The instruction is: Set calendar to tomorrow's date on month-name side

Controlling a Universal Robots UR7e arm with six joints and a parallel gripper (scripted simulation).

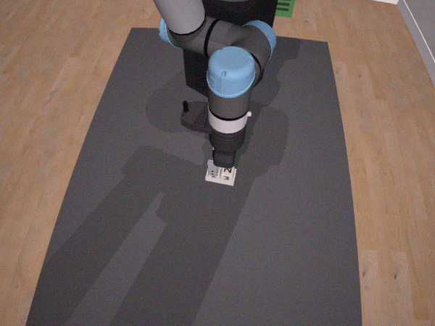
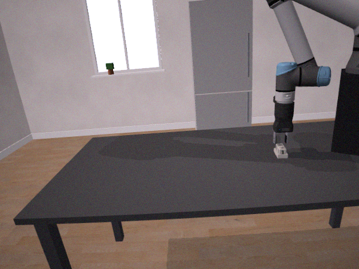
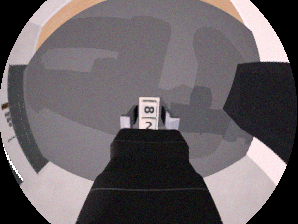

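Right now the white calendar tray is 20 mm to the left of my hand and 60 mm below it.
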